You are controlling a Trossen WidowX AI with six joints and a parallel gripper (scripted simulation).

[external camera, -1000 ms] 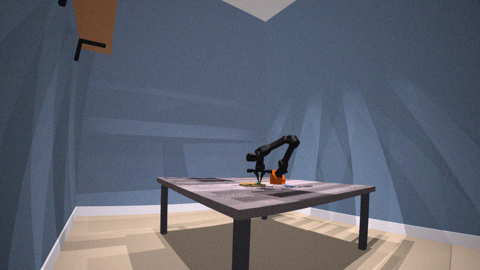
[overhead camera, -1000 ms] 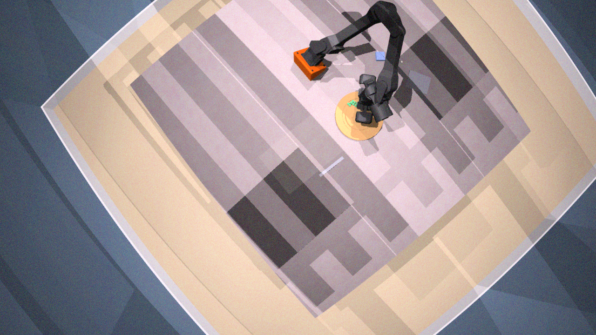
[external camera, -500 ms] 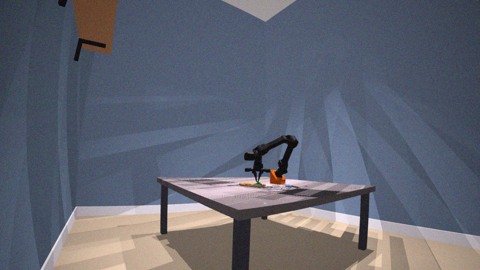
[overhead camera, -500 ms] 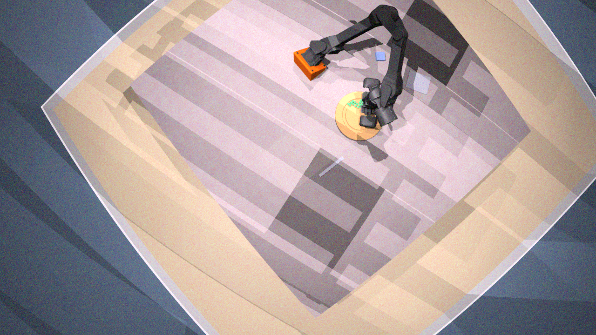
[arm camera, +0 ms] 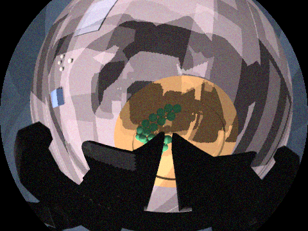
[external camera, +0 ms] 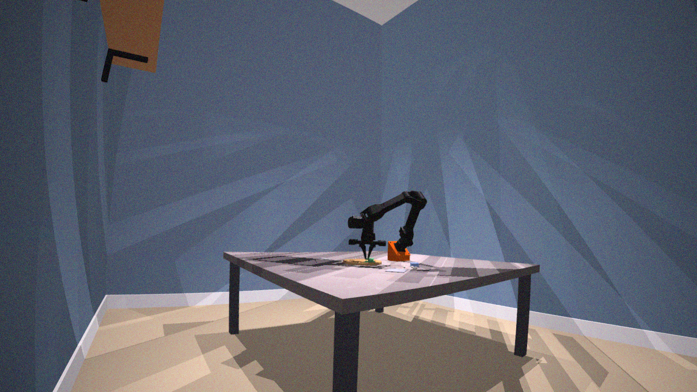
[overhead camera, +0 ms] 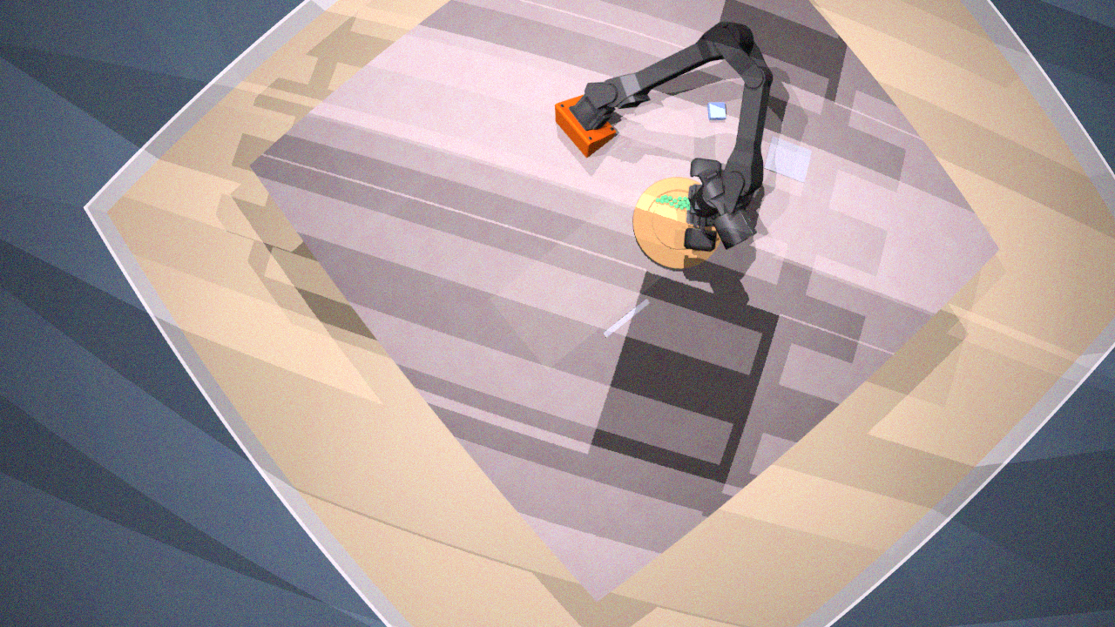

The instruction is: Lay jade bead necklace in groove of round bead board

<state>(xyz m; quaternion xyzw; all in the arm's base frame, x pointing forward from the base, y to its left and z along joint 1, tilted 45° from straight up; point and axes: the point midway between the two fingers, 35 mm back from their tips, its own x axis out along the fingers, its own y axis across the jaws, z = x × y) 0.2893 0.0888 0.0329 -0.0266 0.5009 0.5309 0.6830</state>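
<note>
My gripper tip is 4 cm to the left of the round tan bead board and 1 cm above it. Also, from my gripper tip: white strip: 10 cm ahead, 25 cm to the right, 2 cm below; pale square sheet: 2 cm ahead, 26 cm to the left, 2 cm below; blue cube: 16 cm behind, 18 cm to the left, 1 cm below.
</note>
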